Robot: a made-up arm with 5 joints. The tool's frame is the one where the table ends. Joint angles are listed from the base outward.
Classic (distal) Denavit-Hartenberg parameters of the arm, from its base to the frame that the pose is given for. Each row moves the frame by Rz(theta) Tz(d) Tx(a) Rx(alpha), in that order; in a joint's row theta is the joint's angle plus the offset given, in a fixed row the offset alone. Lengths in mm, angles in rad.
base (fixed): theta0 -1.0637  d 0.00  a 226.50  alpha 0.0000
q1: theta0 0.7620  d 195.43  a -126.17  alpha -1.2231
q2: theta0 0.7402  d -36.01  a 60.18  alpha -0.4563
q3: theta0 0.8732  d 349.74  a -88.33  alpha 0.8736
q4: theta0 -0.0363  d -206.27  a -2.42  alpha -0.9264
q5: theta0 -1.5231  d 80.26  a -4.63  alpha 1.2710
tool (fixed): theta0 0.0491  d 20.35  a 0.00  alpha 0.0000
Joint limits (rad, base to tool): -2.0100..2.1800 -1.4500..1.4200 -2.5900..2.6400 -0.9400..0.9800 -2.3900..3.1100
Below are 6 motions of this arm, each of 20 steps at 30 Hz.
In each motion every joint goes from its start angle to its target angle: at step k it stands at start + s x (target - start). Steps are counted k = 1, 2, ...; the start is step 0. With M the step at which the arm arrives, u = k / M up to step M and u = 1 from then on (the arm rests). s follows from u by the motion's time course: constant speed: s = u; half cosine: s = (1 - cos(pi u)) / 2; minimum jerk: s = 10 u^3 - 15 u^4 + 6 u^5.
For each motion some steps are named. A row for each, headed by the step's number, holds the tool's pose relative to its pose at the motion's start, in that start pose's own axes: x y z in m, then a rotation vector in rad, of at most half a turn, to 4 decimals.
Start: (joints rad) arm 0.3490 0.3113 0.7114 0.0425 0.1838
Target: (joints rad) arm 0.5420 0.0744 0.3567 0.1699 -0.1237
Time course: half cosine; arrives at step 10
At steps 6, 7, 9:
6: -0.0164 0.0151 -0.0890 -0.0787 -0.4875 -0.1263
7: -0.0172 0.0162 -0.1090 -0.0946 -0.5940 -0.1450
9: -0.0167 0.0164 -0.1351 -0.1144 -0.7341 -0.1650

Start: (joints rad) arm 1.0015 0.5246 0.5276 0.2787 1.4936
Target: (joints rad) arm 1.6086 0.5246 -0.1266 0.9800 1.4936
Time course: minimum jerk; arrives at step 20
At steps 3, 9, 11, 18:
3: 0.0053 -0.0016 -0.0046 -0.0094 -0.0002 -0.0002
9: 0.0736 -0.0403 -0.0735 -0.1681 0.0199 0.0042
11: 0.1004 -0.0696 -0.1076 -0.2595 0.0486 0.0113
18: 0.1385 -0.1512 -0.1760 -0.4727 0.1599 0.0352

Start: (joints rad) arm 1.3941 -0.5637 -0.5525 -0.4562 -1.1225
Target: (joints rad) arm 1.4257 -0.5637 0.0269 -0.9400 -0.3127
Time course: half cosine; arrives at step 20
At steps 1, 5, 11, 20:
1: 0.0005 -0.0002 -0.0002 0.0006 0.0055 0.0040
5: 0.0118 -0.0056 -0.0056 0.0123 0.1293 0.0963
11: 0.0434 -0.0189 -0.0280 0.0341 0.4942 0.3869
20: 0.0679 -0.0272 -0.0568 0.0295 0.8205 0.6810

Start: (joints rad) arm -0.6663 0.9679 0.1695 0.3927 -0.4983
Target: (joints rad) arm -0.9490 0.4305 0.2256 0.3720 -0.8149
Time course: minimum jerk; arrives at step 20
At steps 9, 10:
9: 0.0272 0.0263 -0.0160 -0.0141 -0.3341 -0.1969
10: 0.0353 0.0320 -0.0191 -0.0206 -0.4086 -0.2445

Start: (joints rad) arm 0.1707 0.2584 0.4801 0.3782 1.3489
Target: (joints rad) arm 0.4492 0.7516 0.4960 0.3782 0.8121
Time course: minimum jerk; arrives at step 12
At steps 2, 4, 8, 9, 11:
2: -0.0009 -0.0009 -0.0034 -0.0096 0.0033 -0.0039
4: -0.0055 -0.0055 -0.0195 -0.0562 0.0198 -0.0221
8: -0.0254 -0.0239 -0.0615 -0.2032 0.0770 -0.0705
9: -0.0294 -0.0275 -0.0673 -0.2286 0.0879 -0.0776
11: -0.0331 -0.0308 -0.0720 -0.2516 0.0982 -0.0839

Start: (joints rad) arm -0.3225 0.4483 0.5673 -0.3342 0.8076
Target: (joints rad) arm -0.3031 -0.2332 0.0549 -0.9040 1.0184
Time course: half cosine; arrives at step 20
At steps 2, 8, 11, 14, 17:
2: 0.0028 0.0027 -0.0026 -0.0011 -0.0197 -0.0286
8: 0.0518 0.0320 -0.0291 -0.0017 -0.2599 -0.4218
11: 0.0974 0.0428 -0.0375 0.0177 -0.4136 -0.7236
14: 0.1427 0.0425 -0.0366 0.0535 -0.5426 -1.0124
17: 0.1739 0.0361 -0.0314 0.0901 -0.6263 -1.2190

